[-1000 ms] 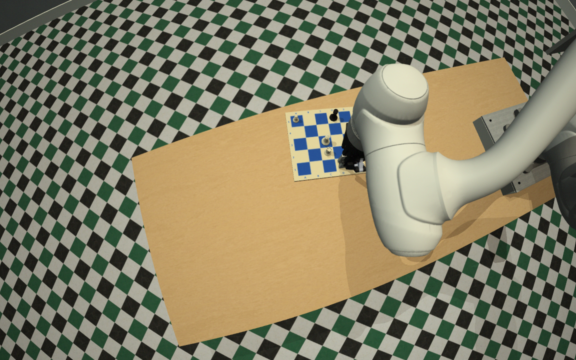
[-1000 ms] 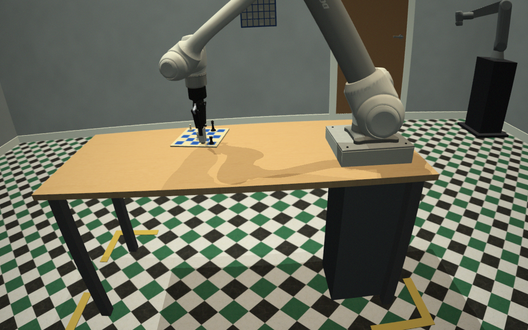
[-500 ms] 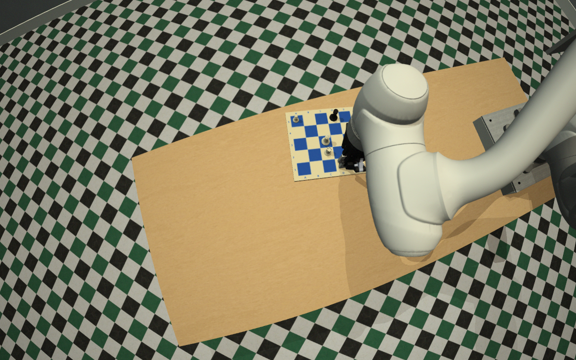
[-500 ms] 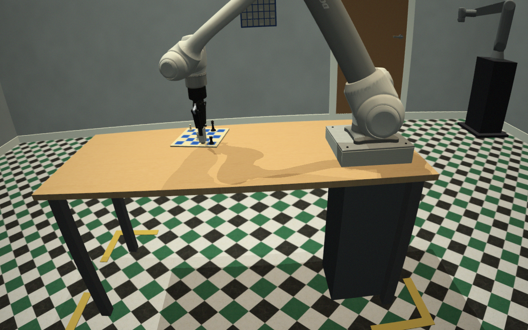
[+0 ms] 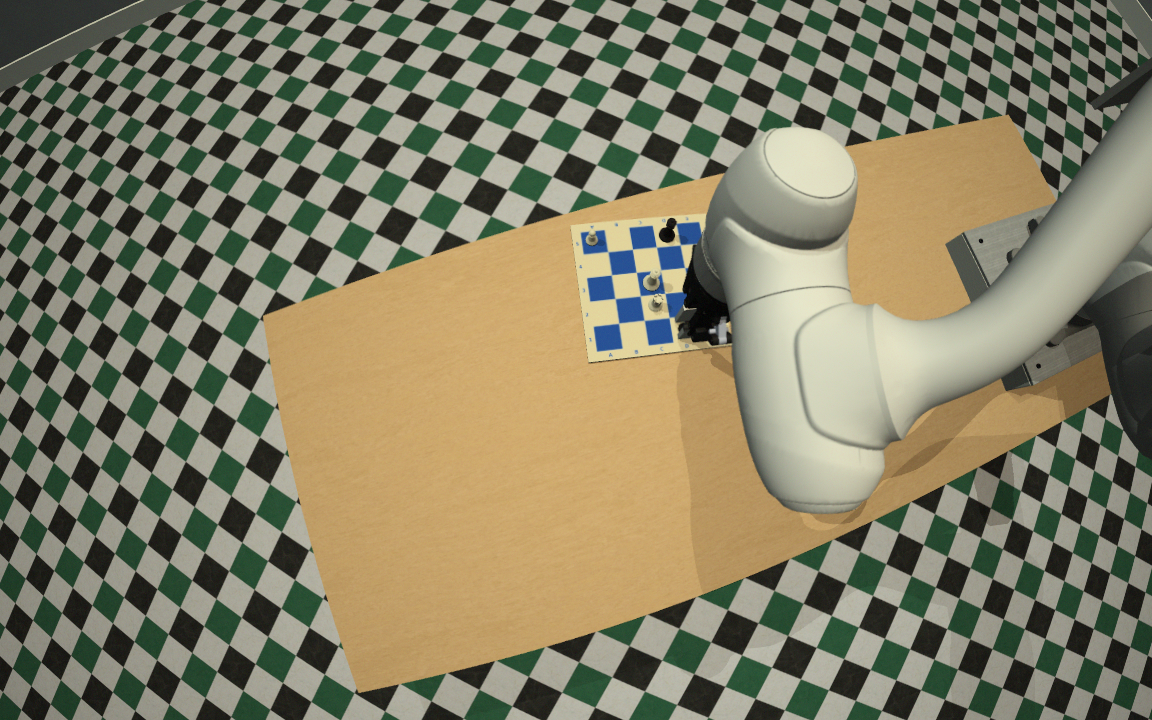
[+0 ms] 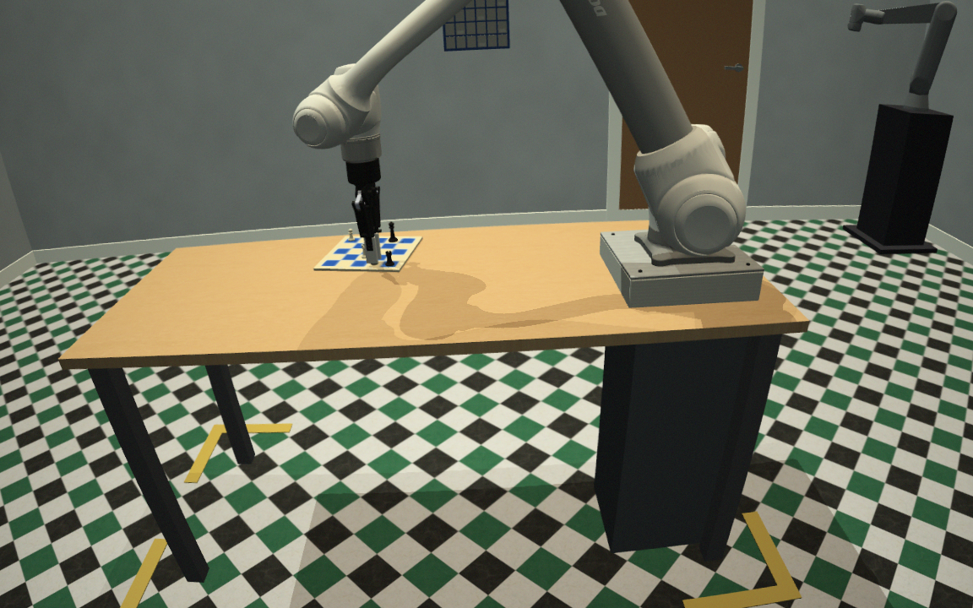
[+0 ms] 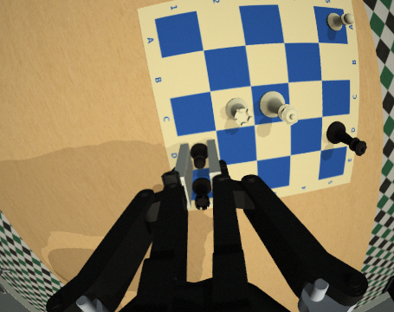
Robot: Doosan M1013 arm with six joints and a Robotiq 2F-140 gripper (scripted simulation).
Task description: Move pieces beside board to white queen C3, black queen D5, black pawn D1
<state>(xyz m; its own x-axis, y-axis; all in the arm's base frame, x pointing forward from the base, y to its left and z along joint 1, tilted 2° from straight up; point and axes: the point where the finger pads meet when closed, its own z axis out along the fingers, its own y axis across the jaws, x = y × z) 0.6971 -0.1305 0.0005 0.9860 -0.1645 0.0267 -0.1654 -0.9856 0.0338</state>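
The black pawn is 30 mm below my hand. Also, from my hand: white queen: 80 mm to the right, 20 mm ahead, 10 mm below; then cream board: 80 mm to the right, 40 mm below, 20 mm ahead; then black queen: 150 mm to the right, 30 mm behind, 10 mm below.
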